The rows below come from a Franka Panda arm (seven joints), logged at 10 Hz.
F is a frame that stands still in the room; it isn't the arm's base.
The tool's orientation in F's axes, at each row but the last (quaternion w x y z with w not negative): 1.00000, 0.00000, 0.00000, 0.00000; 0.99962, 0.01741, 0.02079, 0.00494; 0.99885, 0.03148, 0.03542, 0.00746; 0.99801, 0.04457, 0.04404, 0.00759
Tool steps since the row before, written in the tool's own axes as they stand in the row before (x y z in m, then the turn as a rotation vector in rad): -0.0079, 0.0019, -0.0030, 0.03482, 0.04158, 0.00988; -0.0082, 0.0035, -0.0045, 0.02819, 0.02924, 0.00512; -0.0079, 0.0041, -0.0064, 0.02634, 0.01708, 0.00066; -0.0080, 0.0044, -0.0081, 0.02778, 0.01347, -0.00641
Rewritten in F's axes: -0.0079, 0.0019, -0.0030, 0.03482, 0.04158, 0.00988; -0.0084, 0.0036, -0.0040, 0.02811, 0.02934, 0.00497; -0.0084, 0.0044, -0.0056, 0.02610, 0.01745, -0.00011; -0.0087, 0.0049, -0.0069, 0.02695, 0.01451, -0.00758
